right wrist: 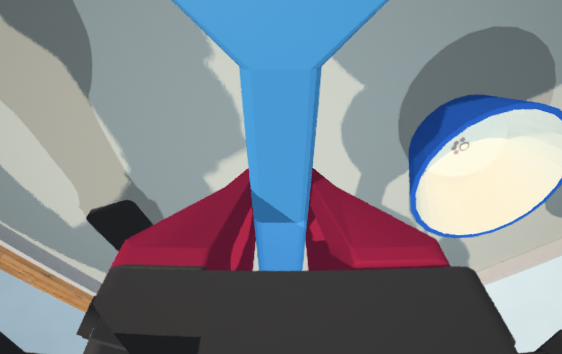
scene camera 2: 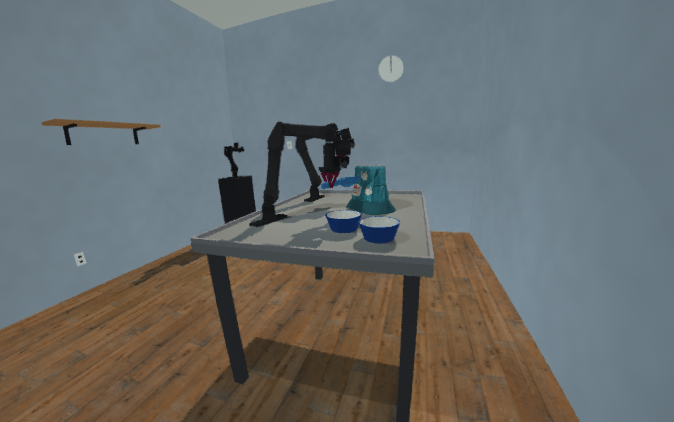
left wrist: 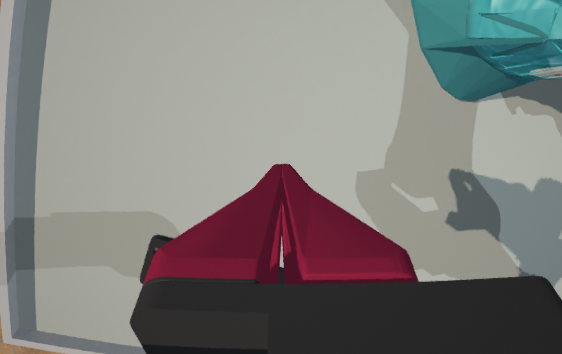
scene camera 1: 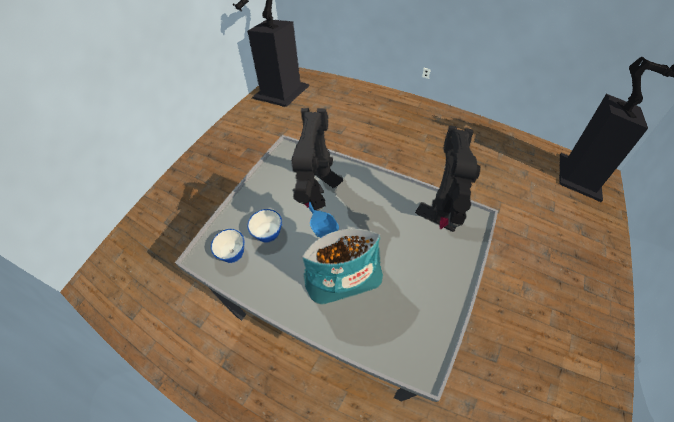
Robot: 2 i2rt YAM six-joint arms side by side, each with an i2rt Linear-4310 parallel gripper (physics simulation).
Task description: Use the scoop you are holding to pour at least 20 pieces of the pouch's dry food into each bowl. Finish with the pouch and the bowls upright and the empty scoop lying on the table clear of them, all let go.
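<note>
My right gripper [scene camera 1: 309, 205] [scene camera 2: 330, 182] [right wrist: 280, 178] is shut on the handle of the blue scoop [scene camera 1: 324, 223] [scene camera 2: 340, 183] [right wrist: 280, 120], which is held above the table, its bowl end beside the pouch's rim in scene camera 1. The teal pouch [scene camera 1: 345, 280] [scene camera 2: 371, 190] [left wrist: 500, 55] stands upright and open, with brown and orange dry food [scene camera 1: 342, 251] inside. Two blue bowls with white insides stand upright: the nearer-to-pouch bowl [scene camera 1: 264, 225] [scene camera 2: 343, 221] and the outer bowl [scene camera 1: 228, 245] [scene camera 2: 379, 230]. Both look empty. My left gripper [scene camera 1: 444, 223] [left wrist: 281, 178] is shut on nothing, above the table.
The grey table [scene camera 1: 370, 385] [scene camera 2: 310, 259] has a low raised rim. One bowl [right wrist: 490, 170] shows beside the scoop handle in the right wrist view. Two black pedestals [scene camera 1: 275, 62] [scene camera 1: 602, 147] with small arms stand on the floor beyond the table.
</note>
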